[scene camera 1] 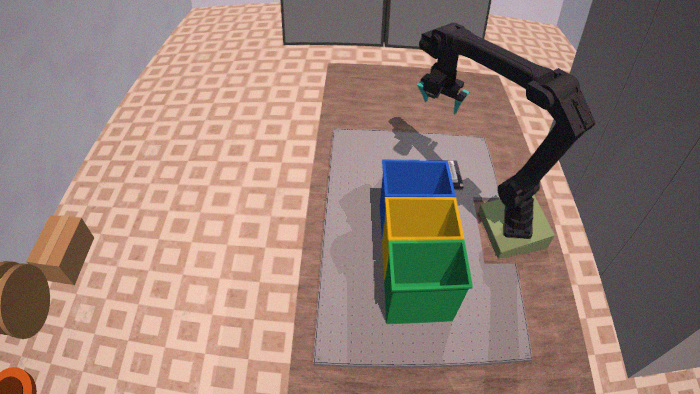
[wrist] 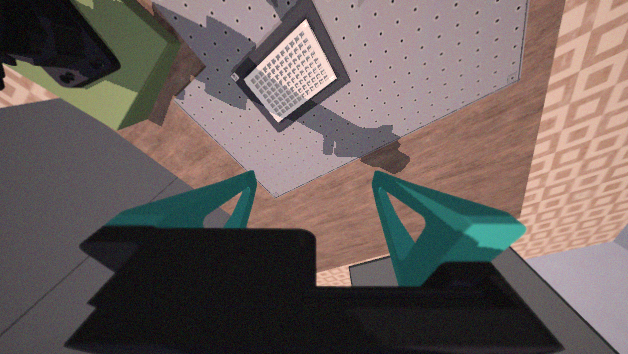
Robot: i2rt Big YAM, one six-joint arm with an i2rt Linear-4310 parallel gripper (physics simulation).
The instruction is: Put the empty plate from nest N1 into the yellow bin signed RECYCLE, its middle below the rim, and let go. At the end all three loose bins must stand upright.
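Places are measured from the arm's base along level axes (x ahead, y left, z up), in metres.
Where they show: gripper, fingertip midpoint: [scene camera 1: 440, 107] [wrist: 314, 177]; arm's base, link origin: [scene camera 1: 518, 221] [wrist: 56, 30].
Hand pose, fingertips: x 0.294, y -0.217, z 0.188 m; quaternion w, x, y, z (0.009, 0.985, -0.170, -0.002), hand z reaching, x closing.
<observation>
Each offset is from my fingertips to the centre of the thing. Level surfaces: height alone.
The white plate @[0.023 m back, 0.058 m left, 0.206 m down] [scene camera 1: 453, 171] [wrist: 292, 72] with a grid of wells lies flat in its dark nest [scene camera 1: 459, 178] [wrist: 327, 42], just right of the blue bin in the scene view; its lower part there is partly hidden. The nest's label is not readable. The yellow bin @[0.004 m back, 0.395 m left, 0.135 m down] [scene camera 1: 425, 218] stands upright between the blue bin @[0.029 m ahead, 0.267 m left, 0.135 m down] [scene camera 1: 416, 178] and the green bin @[0.037 m back, 0.524 m left, 0.135 m down] [scene camera 1: 422, 306], both also upright. No RECYCLE sign shows. My gripper [scene camera 1: 441, 106] [wrist: 314, 177] is open and empty, high above the table's far part, beyond the nest and apart from the plate.
The three bins stand in a tight row on the grey perforated board @[0.224 m down] [scene camera 1: 350, 320] [wrist: 425, 75], which lies on the brown wooden table top @[0.237 m down] [scene camera 1: 370, 90] [wrist: 465, 135]. The arm's green base block [scene camera 1: 522, 245] [wrist: 150, 75] is right of the bins. A tall dark grey panel [scene camera 1: 640, 165] stands at the right.
</observation>
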